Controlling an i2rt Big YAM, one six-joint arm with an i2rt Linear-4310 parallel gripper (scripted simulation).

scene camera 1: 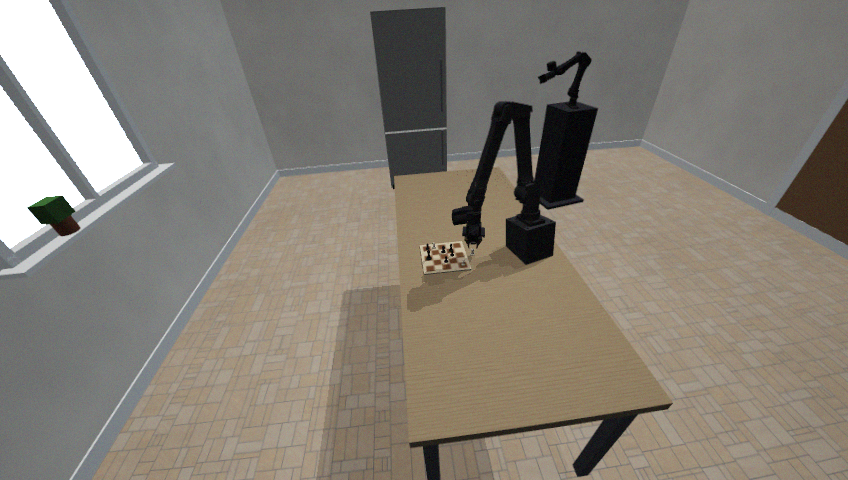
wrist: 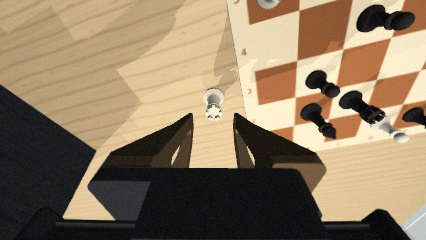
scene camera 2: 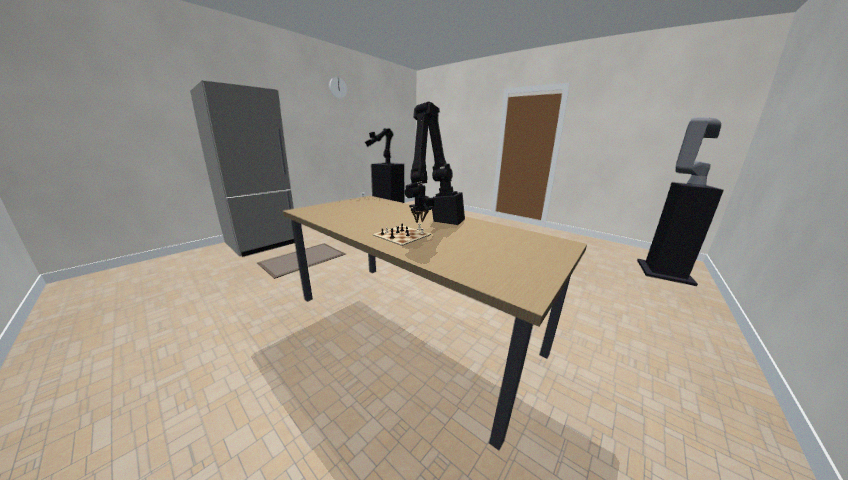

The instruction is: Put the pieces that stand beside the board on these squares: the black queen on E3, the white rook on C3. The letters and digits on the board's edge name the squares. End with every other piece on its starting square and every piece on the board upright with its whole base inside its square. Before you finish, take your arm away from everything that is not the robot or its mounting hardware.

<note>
The pictures show: my gripper and a chessboard.
</note>
